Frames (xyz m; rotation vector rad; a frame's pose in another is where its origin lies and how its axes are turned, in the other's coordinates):
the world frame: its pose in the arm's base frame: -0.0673 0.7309 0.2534 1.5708 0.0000 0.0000
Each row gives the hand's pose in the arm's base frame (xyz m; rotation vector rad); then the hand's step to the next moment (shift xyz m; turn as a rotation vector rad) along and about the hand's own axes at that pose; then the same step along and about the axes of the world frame.
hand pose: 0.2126 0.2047 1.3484 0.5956 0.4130 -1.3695
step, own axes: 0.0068 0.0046 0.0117 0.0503 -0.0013 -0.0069
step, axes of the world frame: 0.0049 0.0058 0.0121 0.0075 -0.0358 0.0353
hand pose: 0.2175 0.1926 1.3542 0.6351 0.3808 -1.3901
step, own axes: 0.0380 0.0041 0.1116 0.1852 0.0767 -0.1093
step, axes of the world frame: -0.0028 0.0648 0.0985 0.1173 -0.1815 0.0737
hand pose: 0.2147 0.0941 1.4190 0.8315 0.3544 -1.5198
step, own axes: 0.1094 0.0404 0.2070 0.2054 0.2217 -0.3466
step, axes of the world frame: -0.0133 0.0782 0.2240 0.3253 -0.3214 -0.0484
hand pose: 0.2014 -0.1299 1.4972 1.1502 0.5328 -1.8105
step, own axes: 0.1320 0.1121 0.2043 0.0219 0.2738 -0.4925
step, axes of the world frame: -0.0251 -0.0069 0.2666 0.4712 -0.2250 -0.2130
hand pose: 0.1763 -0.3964 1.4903 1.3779 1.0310 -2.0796
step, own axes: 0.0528 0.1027 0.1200 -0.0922 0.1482 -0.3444
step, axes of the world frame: -0.0198 -0.0561 0.1555 0.3430 -0.0444 -0.1716
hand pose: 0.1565 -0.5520 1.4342 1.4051 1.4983 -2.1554
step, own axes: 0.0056 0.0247 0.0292 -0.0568 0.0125 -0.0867
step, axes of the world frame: -0.0059 -0.0186 0.0333 0.0900 0.0304 -0.0433
